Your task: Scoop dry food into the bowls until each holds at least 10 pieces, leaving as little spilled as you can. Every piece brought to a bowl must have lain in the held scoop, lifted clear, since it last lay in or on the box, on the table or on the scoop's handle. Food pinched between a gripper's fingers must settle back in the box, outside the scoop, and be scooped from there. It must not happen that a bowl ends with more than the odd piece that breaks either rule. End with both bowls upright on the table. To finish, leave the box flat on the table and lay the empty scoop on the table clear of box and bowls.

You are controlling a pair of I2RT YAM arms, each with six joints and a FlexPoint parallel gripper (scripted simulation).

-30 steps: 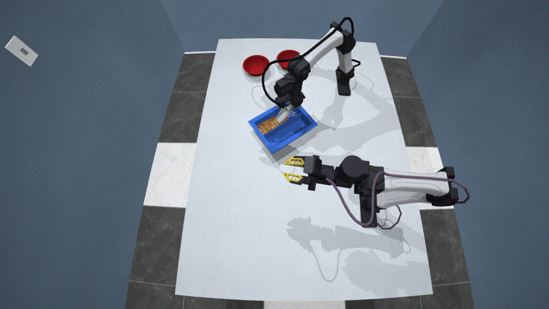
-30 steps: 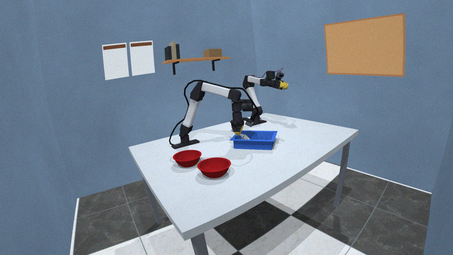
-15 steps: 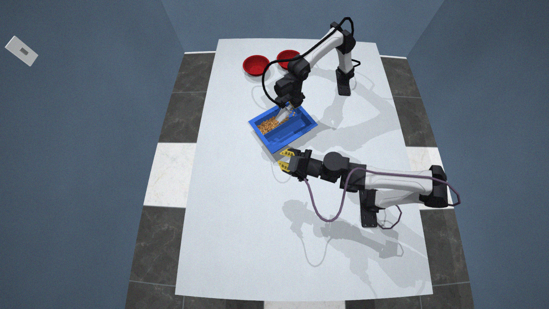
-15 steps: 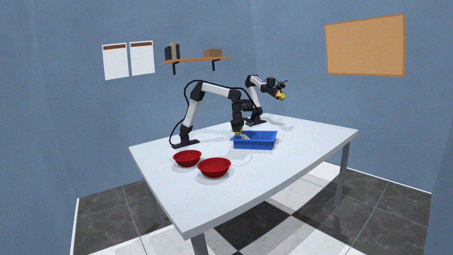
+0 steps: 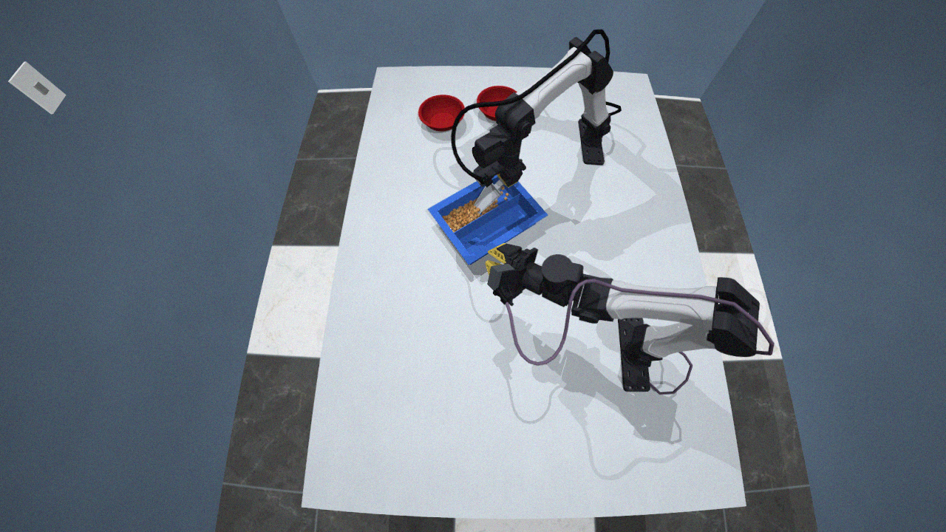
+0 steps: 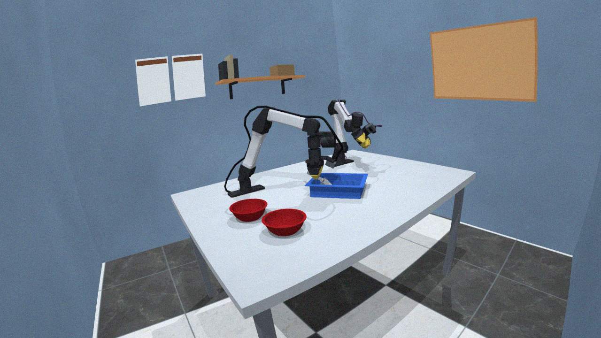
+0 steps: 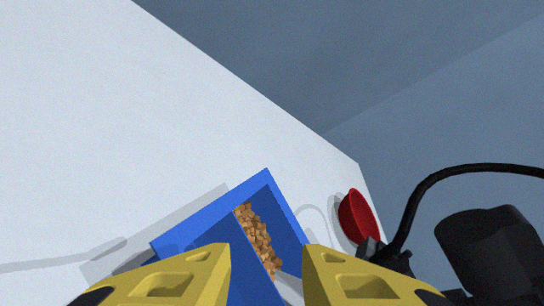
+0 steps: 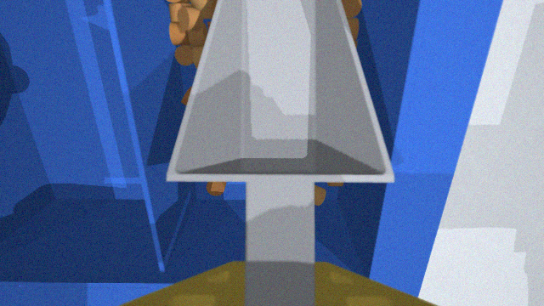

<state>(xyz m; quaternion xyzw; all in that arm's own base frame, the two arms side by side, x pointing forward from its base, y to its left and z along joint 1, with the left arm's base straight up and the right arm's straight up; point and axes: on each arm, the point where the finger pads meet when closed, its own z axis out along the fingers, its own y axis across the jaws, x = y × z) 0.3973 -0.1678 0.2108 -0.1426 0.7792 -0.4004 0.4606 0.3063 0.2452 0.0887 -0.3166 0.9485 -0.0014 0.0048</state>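
My right gripper is now 3 cm short of the grey scoop, 2 cm to the right of it and 3 cm above it. Also, from my right hand: blue box 5 cm ahead, 9 cm to the left, 4 cm below.
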